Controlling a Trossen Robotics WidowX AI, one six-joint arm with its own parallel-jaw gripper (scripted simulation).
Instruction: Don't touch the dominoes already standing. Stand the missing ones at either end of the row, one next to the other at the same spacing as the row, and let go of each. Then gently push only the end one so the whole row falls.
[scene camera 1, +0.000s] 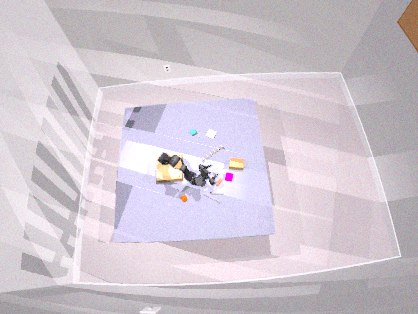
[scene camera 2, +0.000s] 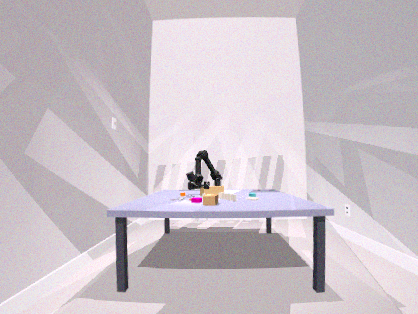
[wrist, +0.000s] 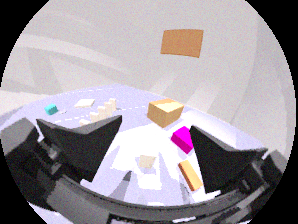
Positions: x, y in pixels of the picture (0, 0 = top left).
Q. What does my gripper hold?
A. Nothing.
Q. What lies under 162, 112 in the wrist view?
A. A tan box.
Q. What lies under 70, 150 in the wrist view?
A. My gripper.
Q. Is my gripper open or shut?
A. Open.
